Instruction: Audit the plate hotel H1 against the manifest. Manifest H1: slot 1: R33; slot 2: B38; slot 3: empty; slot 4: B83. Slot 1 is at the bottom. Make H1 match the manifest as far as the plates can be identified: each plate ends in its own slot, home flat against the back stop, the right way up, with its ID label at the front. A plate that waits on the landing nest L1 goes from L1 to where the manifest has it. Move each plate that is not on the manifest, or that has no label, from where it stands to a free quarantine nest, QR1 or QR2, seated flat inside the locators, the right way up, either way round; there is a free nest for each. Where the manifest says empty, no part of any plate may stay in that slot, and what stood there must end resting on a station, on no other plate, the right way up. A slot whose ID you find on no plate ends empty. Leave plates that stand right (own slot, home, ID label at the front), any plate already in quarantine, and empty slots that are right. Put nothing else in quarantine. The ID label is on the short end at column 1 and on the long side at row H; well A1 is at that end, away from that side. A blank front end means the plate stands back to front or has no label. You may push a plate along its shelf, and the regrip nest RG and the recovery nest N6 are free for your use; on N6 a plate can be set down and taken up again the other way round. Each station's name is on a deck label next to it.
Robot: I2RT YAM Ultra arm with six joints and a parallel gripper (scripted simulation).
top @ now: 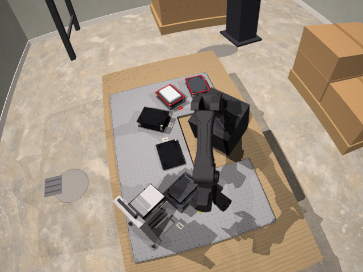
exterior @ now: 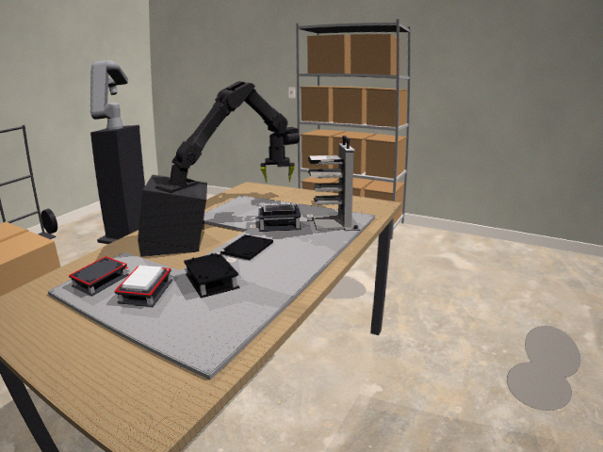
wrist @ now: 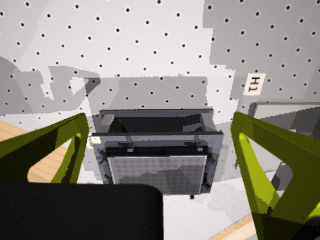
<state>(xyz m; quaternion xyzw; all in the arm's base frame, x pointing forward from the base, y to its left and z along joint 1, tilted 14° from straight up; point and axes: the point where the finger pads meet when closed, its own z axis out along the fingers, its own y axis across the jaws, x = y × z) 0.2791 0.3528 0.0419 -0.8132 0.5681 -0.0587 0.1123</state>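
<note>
Now: the dark well plate 13 cm to the right of my hand, 8 cm below it and 5 cm ahead of it. The rest, counted from my hand: RG deck label (17 cm to the right, 15 cm below, 5 cm behind); then H1 deck label (15 cm below, 14 cm ahead, 1 cm to the left); then regrip nest (13 cm to the right, 9 cm below, 5 cm ahead).
</note>
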